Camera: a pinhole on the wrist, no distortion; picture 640 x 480 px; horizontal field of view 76.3 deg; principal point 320.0 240.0 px. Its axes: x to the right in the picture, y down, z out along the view. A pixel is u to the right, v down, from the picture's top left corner.
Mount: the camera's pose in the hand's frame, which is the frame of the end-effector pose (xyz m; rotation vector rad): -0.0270 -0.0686 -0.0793 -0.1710 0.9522 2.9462
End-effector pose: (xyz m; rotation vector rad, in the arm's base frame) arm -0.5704 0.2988 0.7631 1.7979 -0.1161 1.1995
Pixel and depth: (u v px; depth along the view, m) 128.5 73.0 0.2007
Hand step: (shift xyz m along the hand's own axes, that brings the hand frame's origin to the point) 0.0541 0.1152 0.0456
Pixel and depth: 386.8 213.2 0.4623
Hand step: -0.1427 0.2271 0.2665
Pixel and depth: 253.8 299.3 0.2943
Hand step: -0.0098 0.0688 0.1882
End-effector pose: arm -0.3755 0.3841 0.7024 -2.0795 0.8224 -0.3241
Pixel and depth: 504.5 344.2 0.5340
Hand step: -0.3263 0.1345 0.4018
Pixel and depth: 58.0 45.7 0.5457
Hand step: 0.2900 0.4602 0.2501
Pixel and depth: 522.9 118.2 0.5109
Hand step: -0.3158 0.3556 0.2136
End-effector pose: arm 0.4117 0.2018 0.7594 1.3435 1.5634 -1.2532
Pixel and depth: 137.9 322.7 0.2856
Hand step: 0.0692 0.0510 0.1994
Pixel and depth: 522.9 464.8 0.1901
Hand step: -0.1462 -0.0419 0.1237
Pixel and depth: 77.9 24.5 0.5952
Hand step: 0.2922 0.5334 0.2586
